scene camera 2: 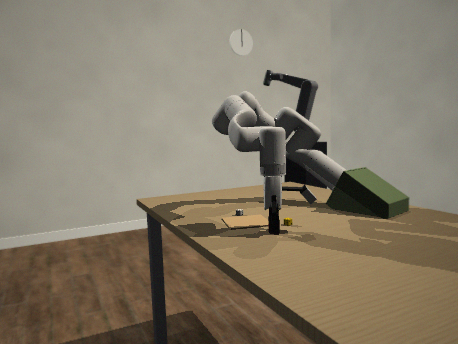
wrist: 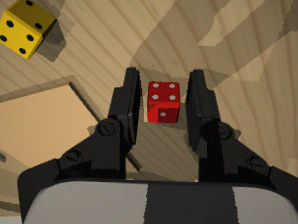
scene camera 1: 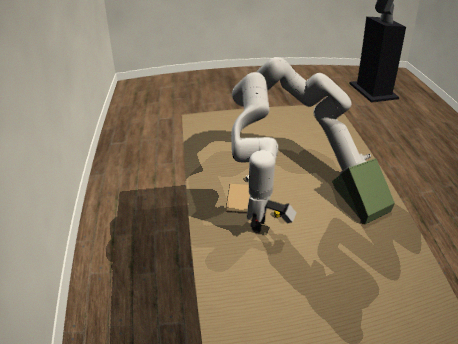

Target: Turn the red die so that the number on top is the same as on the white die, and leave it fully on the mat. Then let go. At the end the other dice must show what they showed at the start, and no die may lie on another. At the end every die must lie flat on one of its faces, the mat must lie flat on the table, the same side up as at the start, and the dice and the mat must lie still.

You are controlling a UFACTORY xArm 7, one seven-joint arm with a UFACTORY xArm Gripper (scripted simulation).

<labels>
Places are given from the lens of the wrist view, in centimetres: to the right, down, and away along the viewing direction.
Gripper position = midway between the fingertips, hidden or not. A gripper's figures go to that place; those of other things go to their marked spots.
my gripper (wrist: 163, 85): 1, -2, 14
red die (wrist: 163, 101): 1, -1, 12
</labels>
